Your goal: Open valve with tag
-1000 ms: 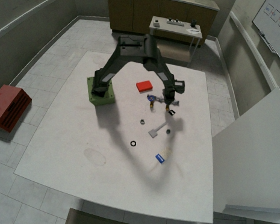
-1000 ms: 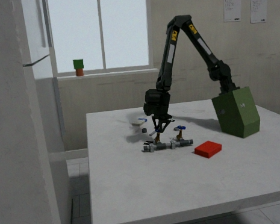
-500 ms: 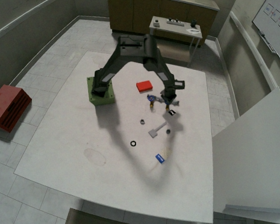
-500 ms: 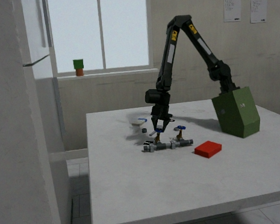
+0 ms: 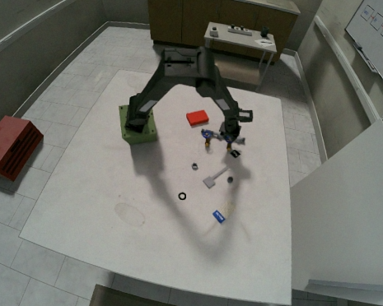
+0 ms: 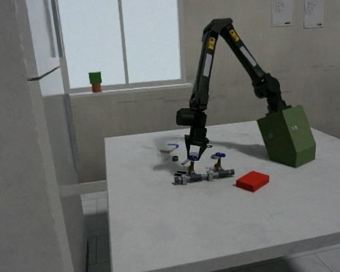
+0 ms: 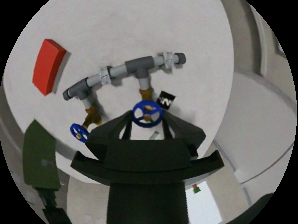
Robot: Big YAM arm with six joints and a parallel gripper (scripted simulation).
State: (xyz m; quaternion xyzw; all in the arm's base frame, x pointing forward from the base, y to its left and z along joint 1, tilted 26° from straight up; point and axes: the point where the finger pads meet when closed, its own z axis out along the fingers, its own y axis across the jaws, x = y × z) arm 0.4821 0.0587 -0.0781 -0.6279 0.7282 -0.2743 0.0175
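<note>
Right now my hand is 80 mm above the small black tag, 50 mm short of it and 30 mm to the left of it. The rest, counted from my hand: grey paddle-shaped tool (200 mm to the right, 80 mm below, 50 mm behind); red block (200 mm behind, 170 mm to the left, 70 mm below); blue card (370 mm to the right, 80 mm below, 20 mm ahead).
</note>
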